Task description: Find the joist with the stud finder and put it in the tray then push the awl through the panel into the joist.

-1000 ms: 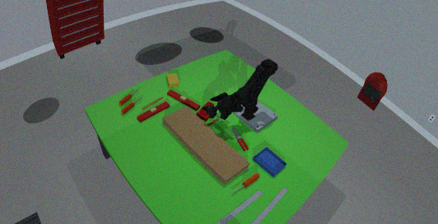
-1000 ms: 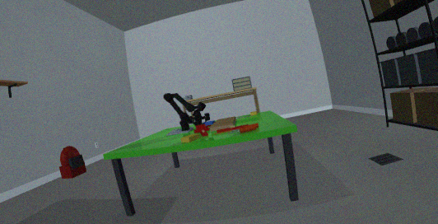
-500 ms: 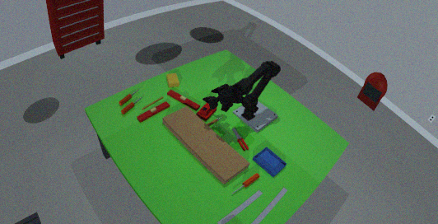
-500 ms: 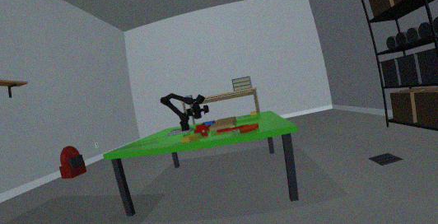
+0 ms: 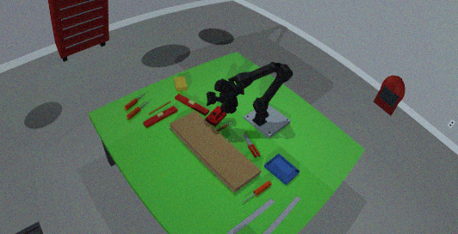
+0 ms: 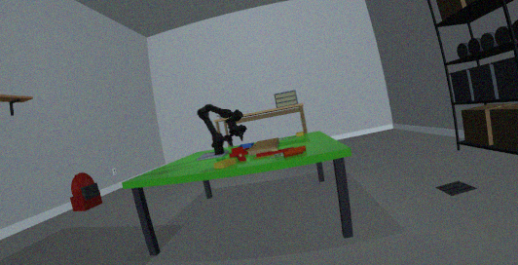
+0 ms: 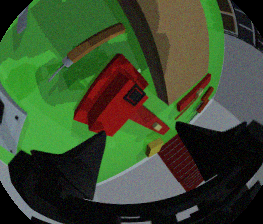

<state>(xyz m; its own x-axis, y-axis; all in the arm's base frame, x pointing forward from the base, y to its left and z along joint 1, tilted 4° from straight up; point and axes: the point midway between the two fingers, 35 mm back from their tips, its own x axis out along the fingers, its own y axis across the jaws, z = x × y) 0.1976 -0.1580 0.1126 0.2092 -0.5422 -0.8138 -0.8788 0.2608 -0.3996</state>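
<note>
My gripper tip is now 4 cm above the stud finder and 2 cm to the right of it. The rest, counted from my gripper tip: awl: 10 cm to the left, 8 cm below, 2 cm behind; blue tray: 51 cm to the left, 7 cm below, 6 cm behind.
</note>
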